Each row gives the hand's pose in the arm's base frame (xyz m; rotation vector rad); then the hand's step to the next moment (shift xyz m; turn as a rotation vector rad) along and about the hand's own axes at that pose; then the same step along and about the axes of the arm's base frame.
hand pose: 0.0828 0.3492 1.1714 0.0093 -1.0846 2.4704
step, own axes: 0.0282 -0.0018 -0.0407 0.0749 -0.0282 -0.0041
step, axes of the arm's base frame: -0.0180 0.0407 -0.0219 -0.0558 0.0489 0.0302
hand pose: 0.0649 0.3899 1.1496 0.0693 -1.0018 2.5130
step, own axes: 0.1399 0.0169 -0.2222 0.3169 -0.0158 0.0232
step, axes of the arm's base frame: -0.1090 0.1894 -0.1466 -0.2830 0.1131 0.0911
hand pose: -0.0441 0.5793 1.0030 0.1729 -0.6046 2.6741
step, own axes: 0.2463 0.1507 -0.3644 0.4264 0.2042 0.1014
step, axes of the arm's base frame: -0.2980 0.1195 -0.3363 -0.4689 -0.0655 0.0983
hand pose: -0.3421 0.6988 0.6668 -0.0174 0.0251 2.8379
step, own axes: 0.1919 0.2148 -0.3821 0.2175 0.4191 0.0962
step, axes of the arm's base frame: -0.2438 -0.1549 -0.3815 -0.3337 -0.3331 0.0995
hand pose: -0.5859 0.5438 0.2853 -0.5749 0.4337 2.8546
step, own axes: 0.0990 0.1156 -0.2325 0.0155 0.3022 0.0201
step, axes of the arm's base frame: -0.0377 -0.1699 -0.2167 -0.0957 -0.2748 0.0854
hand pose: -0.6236 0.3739 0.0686 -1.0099 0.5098 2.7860
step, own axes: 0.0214 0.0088 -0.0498 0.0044 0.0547 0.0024
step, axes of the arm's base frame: 0.0112 -0.0258 -0.0472 -0.0178 -0.0502 0.0135
